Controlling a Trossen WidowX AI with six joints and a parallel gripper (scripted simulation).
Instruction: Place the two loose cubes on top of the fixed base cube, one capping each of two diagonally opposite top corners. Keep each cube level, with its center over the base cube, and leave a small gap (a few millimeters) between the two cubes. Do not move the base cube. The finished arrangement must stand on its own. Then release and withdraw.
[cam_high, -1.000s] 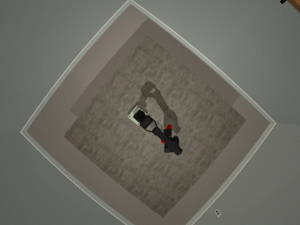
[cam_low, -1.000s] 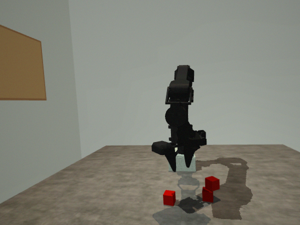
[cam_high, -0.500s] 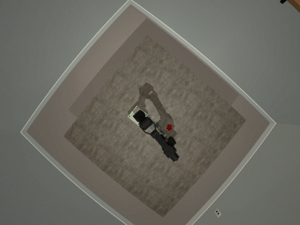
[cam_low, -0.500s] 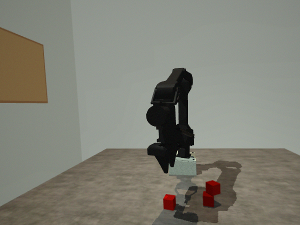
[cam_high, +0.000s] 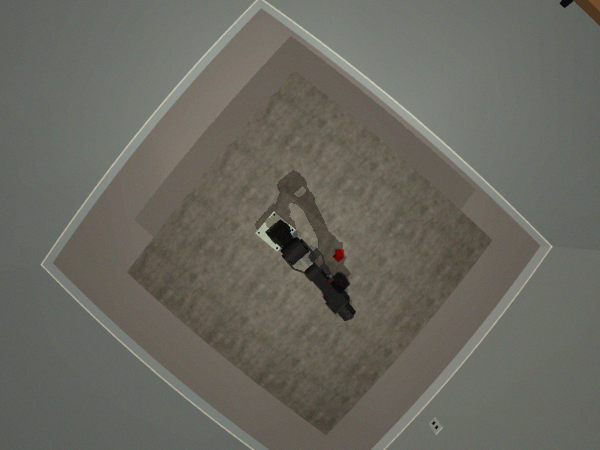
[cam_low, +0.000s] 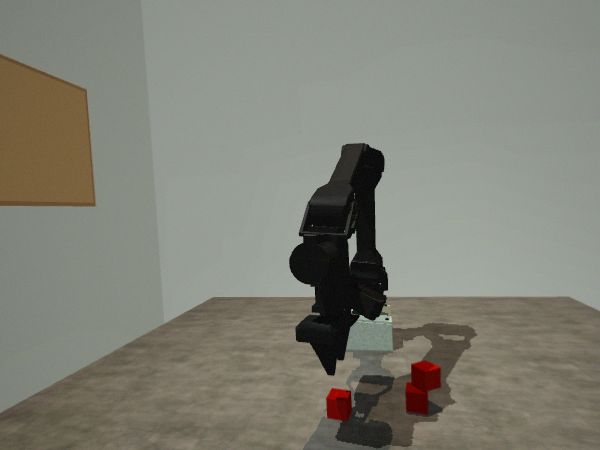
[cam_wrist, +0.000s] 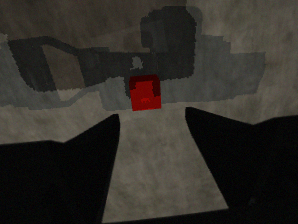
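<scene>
The red cube lies 60 mm below my gripper tip.
</scene>
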